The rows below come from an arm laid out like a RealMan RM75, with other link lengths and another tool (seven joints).
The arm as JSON. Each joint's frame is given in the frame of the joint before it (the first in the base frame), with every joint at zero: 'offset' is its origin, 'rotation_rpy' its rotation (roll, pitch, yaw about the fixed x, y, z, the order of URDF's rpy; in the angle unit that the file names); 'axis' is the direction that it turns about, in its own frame. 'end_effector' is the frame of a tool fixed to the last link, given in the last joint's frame.
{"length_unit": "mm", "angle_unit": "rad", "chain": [
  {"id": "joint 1", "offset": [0.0, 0.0, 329.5], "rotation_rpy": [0.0, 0.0, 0.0], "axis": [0.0, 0.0, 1.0]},
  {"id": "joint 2", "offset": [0.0, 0.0, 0.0], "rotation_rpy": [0.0, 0.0, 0.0], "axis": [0.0, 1.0, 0.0]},
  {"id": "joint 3", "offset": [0.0, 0.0, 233.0], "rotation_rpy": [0.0, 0.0, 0.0], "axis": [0.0, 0.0, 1.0]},
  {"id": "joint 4", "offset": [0.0, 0.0, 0.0], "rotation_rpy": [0.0, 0.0, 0.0], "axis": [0.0, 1.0, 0.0]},
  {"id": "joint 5", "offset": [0.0, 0.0, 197.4], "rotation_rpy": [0.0, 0.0, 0.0], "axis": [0.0, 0.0, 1.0]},
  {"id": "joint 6", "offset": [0.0, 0.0, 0.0], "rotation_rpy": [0.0, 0.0, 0.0], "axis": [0.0, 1.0, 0.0]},
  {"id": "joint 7", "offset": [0.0, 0.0, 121.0], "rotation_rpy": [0.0, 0.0, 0.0], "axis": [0.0, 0.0, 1.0]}
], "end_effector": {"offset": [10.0, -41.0, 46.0], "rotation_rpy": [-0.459, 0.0, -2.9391]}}
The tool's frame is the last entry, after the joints.
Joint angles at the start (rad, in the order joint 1, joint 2, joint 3, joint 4, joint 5, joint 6, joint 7):
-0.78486, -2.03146, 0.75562, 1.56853, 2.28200, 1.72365, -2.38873
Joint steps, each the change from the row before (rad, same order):
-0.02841, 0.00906, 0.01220, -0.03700, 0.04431, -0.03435, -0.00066
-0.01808, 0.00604, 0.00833, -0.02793, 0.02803, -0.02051, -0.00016
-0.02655, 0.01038, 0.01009, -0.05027, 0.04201, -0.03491, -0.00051
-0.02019, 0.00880, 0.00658, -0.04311, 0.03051, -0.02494, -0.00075
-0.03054, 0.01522, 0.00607, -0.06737, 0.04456, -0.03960, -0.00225
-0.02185, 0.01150, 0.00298, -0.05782, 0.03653, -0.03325, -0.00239
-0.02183, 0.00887, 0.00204, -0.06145, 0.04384, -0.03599, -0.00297
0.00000, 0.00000, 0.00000, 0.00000, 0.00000, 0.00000, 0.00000
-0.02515, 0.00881, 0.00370, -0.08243, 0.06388, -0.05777, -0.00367
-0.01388, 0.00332, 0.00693, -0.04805, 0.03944, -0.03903, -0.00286
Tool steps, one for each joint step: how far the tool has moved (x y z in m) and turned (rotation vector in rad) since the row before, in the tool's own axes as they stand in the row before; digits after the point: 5 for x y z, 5 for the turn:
-0.00276, 0.00444, 0.00830, -0.02511, 0.01973, 0.01202
-0.00100, 0.00213, 0.00573, -0.01258, 0.01565, 0.00799
-0.00003, 0.00394, 0.00927, -0.02029, 0.02680, 0.00736
0.00082, 0.00253, 0.00729, -0.01213, 0.02333, 0.00459
0.00135, 0.00495, 0.01047, -0.02178, 0.03451, 0.00455
0.00303, 0.00380, 0.00869, -0.01775, 0.03207, 0.00115
0.00454, 0.00312, 0.00943, -0.02001, 0.03811, 0.00298
0.00000, 0.00000, 0.00000, 0.00000, 0.00000, 0.00000
0.00760, 0.00408, 0.01295, -0.03501, 0.05205, 0.00826
0.00407, 0.00128, 0.00789, -0.02360, 0.02942, 0.01148

